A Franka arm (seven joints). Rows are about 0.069 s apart.
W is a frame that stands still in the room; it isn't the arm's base.
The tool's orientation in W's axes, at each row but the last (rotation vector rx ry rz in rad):
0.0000, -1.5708, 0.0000
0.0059, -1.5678, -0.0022
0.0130, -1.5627, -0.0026
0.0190, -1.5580, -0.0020
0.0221, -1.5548, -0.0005
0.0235, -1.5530, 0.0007
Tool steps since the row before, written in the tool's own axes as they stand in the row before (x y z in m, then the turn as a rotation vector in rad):
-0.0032, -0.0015, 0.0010, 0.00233, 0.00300, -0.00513
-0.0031, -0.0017, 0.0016, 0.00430, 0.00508, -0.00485
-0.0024, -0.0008, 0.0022, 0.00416, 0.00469, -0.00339
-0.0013, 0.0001, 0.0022, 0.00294, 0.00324, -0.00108
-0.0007, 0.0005, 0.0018, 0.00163, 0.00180, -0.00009
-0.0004, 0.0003, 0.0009, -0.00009, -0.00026, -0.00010
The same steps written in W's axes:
-0.0010, -0.0015, -0.0032, 0.00513, 0.00300, 0.00233
-0.0016, -0.0017, -0.0031, 0.00485, 0.00507, 0.00431
-0.0022, -0.0008, -0.0024, 0.00339, 0.00467, 0.00418
-0.0022, 0.0001, -0.0013, 0.00108, 0.00321, 0.00297
-0.0018, 0.0005, -0.0007, 0.00009, 0.00178, 0.00165
-0.0009, 0.0003, -0.0004, 0.00010, -0.00026, -0.00010

